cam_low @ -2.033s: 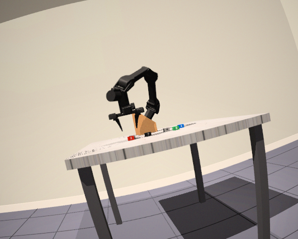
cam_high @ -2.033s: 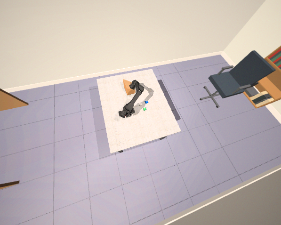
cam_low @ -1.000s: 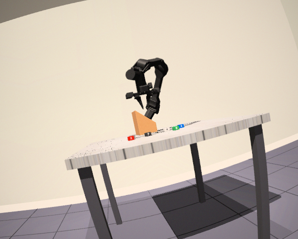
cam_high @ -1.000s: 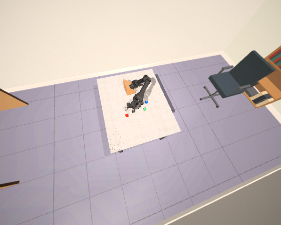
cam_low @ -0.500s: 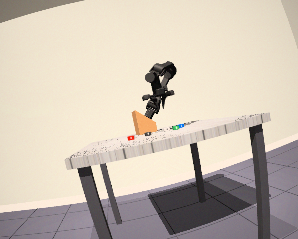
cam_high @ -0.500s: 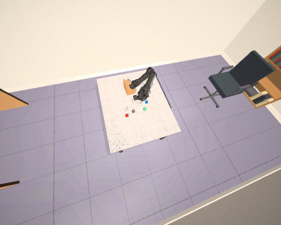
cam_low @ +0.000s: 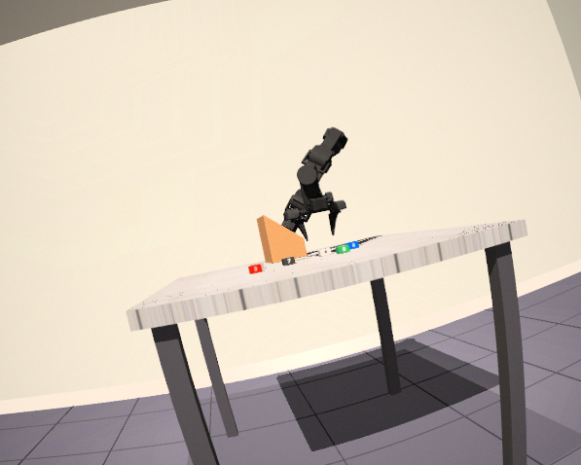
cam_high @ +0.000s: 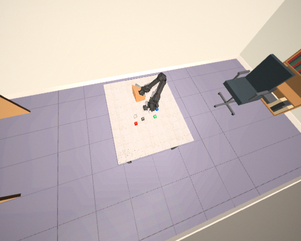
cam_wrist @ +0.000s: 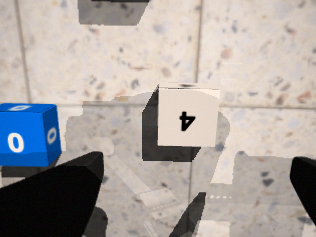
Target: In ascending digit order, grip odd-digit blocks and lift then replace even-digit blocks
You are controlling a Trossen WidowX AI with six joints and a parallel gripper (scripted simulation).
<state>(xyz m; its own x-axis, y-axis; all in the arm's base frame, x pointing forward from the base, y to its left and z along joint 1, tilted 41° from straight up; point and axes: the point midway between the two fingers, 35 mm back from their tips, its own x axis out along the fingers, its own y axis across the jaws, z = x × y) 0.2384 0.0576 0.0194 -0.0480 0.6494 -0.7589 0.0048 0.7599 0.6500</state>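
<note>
The white block lies 4 cm below my gripper tip and 1 cm ahead of it. From my gripper tip the other things lie so: blue block (10 cm to the left, 4 cm below); then dark block (12 cm to the right, 8 cm ahead, 4 cm below); then green block (9 cm ahead, 4 cm to the left, 4 cm below).
</note>
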